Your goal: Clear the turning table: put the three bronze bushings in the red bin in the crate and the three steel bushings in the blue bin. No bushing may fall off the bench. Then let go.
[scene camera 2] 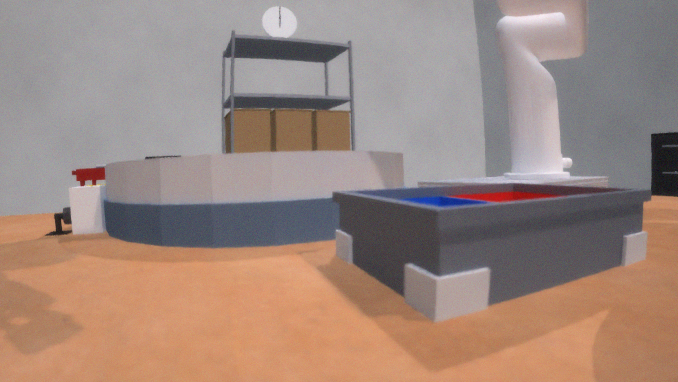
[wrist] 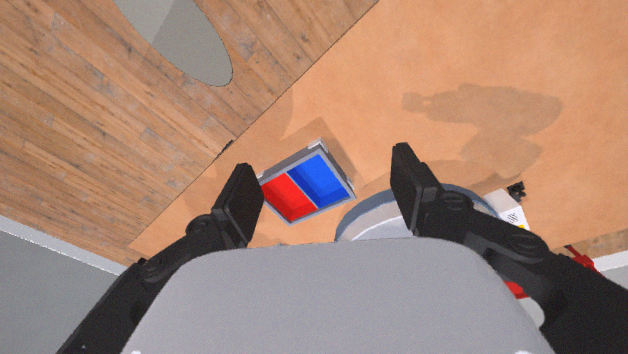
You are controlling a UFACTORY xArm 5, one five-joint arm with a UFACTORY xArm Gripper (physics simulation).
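Pixels of known places: gripper, fingertip midpoint: [wrist: 321, 172]; arm's base, link origin: [scene camera 2: 536, 178].
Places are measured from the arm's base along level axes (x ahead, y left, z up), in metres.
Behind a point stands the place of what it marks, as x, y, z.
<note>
My gripper [wrist: 321, 172] {0.547, 0.403, 0.233} is open with nothing between its fingers, high above the bench, in the wrist view. The grey crate [scene camera 2: 540, 250] {0.408, 0.322, -0.019} [wrist: 282, 166] {0.380, 0.324, -0.014} stands on the bench. Its red bin [scene camera 2: 510, 196] {0.294, 0.197, -0.005} [wrist: 292, 202] {0.310, 0.218, -0.036} and blue bin [scene camera 2: 442, 201] {0.377, 0.194, -0.004} [wrist: 320, 180] {0.411, 0.233, -0.036} show no bushings on the parts of their floors in view. The turning table [scene camera 2: 240, 177] {0.529, 0.108, 0.020} [wrist: 372, 214] {0.471, 0.112, 0.011} is a wide pale disc on a blue-grey base, left of the crate in the scene view. Its top is mostly hidden by the gripper body in the wrist view. No bushing shows in either view.
A white box [scene camera 2: 87, 210] {0.712, -0.035, -0.013} [wrist: 504, 204] {0.715, -0.036, 0.000} stands against the turning table, with a small black fixture [scene camera 2: 62, 220] {0.748, -0.044, -0.025} [wrist: 516, 191] {0.759, -0.065, -0.042} beside it. The arm's white base column [scene camera 2: 535, 125] {0.037, 0.030, 0.092} rises behind the crate. A shelf rack [scene camera 2: 351, 100] with cartons stands behind the bench.
</note>
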